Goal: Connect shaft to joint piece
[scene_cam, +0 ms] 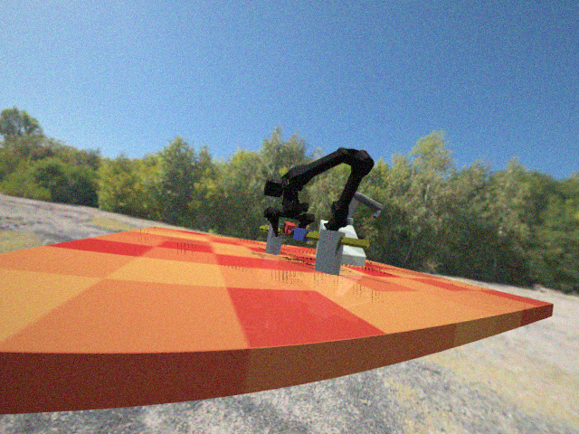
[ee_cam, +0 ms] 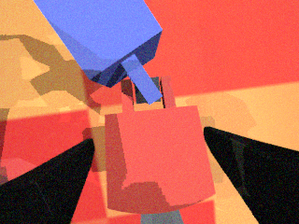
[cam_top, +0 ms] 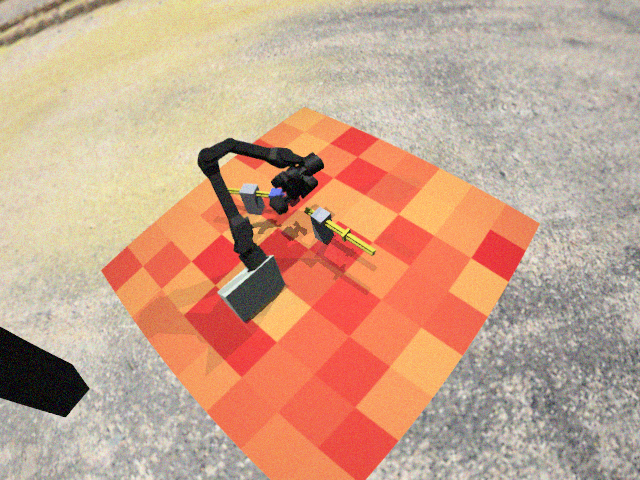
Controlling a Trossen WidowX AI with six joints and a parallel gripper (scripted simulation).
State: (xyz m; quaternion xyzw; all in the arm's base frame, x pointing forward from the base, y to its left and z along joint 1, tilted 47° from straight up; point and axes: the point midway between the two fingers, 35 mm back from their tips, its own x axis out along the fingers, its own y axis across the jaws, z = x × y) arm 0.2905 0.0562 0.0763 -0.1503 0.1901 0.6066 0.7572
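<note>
My gripper tip is now 30 mm below the red square joint piece and 10 mm to the right of it.
</note>
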